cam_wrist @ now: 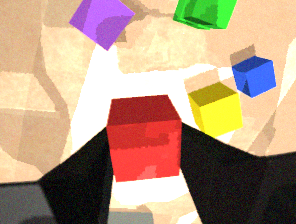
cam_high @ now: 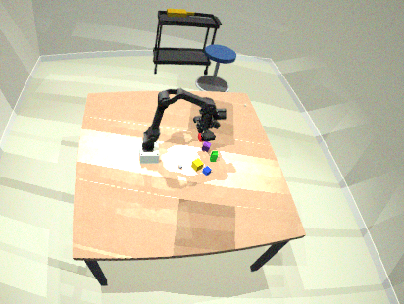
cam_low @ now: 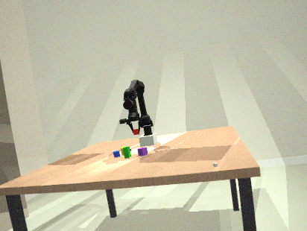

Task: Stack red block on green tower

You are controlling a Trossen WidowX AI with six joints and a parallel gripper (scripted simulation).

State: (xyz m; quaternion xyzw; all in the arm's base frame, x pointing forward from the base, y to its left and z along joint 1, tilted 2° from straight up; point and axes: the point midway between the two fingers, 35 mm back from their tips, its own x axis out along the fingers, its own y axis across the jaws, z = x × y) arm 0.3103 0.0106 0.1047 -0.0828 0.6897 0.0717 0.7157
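Right now my gripper tip is 6 cm short of the purple block, 4 cm to the right of it and 11 cm above it. Also, from my gripper tip: blue block (3 cm ahead, 15 cm to the right, 12 cm below); then yellow block (2 cm behind, 11 cm to the right, 11 cm below); then red block (1 cm above).
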